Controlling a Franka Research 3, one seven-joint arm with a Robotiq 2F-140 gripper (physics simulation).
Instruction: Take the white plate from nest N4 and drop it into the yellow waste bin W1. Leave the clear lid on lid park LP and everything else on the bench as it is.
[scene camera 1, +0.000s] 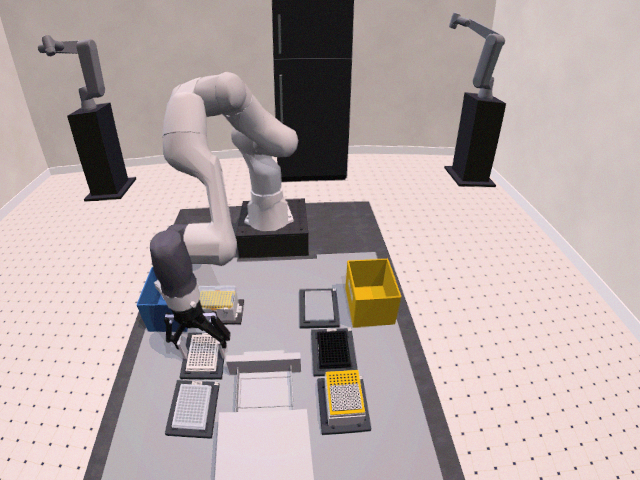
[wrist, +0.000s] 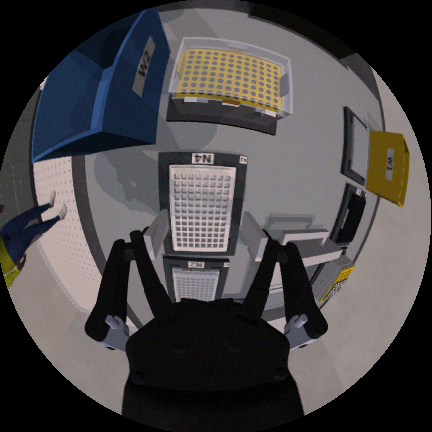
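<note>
The white plate (scene camera 1: 202, 352) (wrist: 201, 210), with a grid of wells, sits flat in the dark nest N4 (scene camera 1: 217, 373) (wrist: 238, 200). My gripper (scene camera 1: 202, 351) (wrist: 205, 219) is open and empty, pointing down, with one fingertip pad on each side of the plate and a gap at both sides. Its height over the bench is hard to tell. The yellow waste bin W1 (scene camera 1: 374, 312) (wrist: 395, 190) stands at the back right, open at the top. Beside it a pale, flat lid (scene camera 1: 318, 304) (wrist: 358, 145) lies on a dark frame, seemingly lid park LP (scene camera 1: 318, 324); its label is not readable.
A blue bin W2 (scene camera 1: 149, 310) (wrist: 120, 95) and a clear box with a yellow rack (scene camera 1: 219, 299) (wrist: 230, 77) stand behind N4. A pale plate (scene camera 1: 191, 406) (wrist: 196, 285) sits in front. A white upright panel (scene camera 1: 263, 362), a black plate (scene camera 1: 333, 349) and a yellow-topped rack (scene camera 1: 345, 395) stand rightward.
</note>
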